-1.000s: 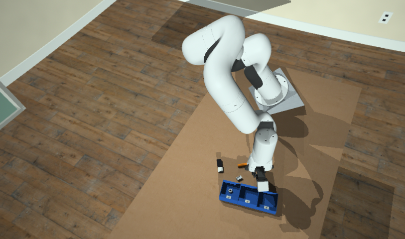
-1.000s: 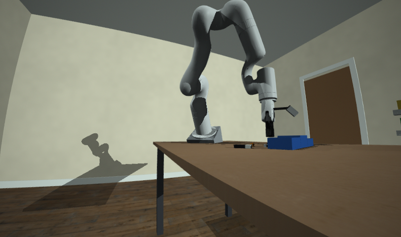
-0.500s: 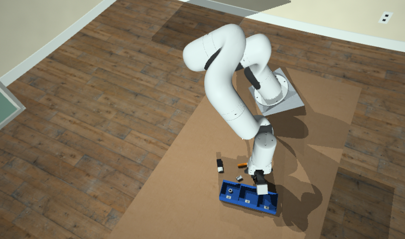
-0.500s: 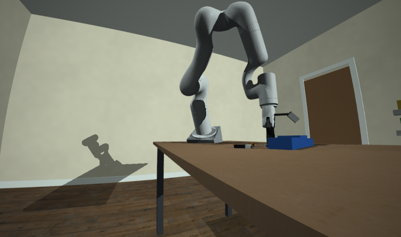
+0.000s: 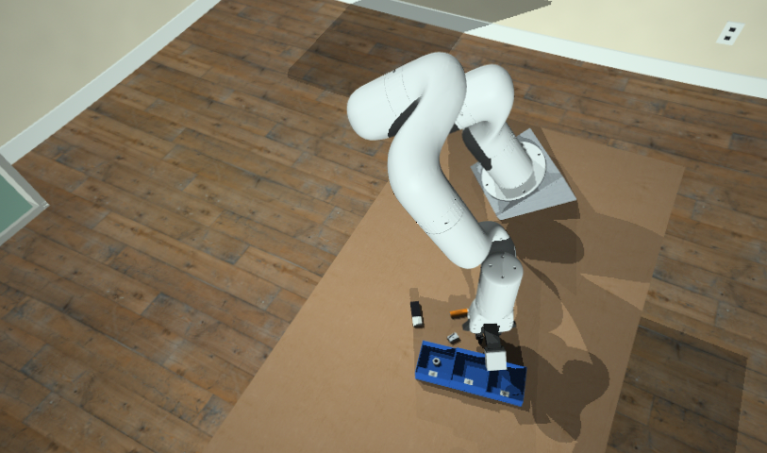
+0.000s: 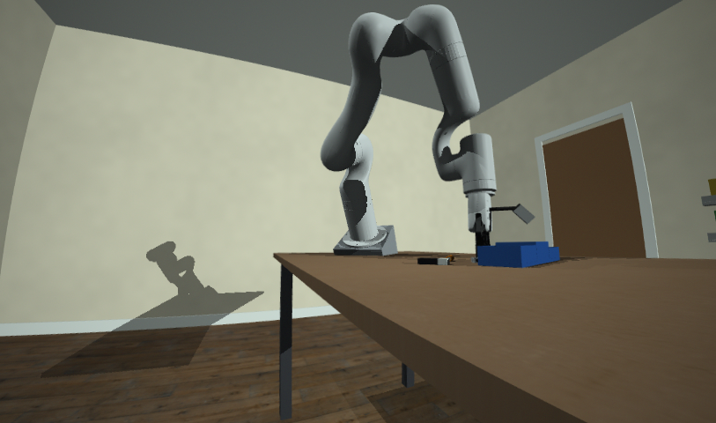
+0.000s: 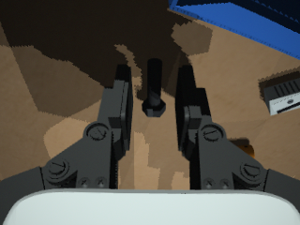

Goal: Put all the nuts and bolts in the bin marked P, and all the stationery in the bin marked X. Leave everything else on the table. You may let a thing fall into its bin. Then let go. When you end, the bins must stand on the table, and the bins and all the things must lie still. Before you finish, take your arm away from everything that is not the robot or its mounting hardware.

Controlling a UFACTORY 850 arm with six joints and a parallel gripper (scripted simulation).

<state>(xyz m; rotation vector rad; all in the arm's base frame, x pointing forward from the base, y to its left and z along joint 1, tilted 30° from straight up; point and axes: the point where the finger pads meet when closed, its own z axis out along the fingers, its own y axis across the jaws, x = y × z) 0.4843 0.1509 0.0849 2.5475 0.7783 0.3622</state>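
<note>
Now: the black bolt 1 cm behind my hand and 2 cm below it. Also, from my hand: blue bin (11 cm ahead); then nut (12 cm ahead, 9 cm to the right, 1 cm below); then orange cylinder (3 cm behind, 9 cm to the right, 2 cm below).
</note>
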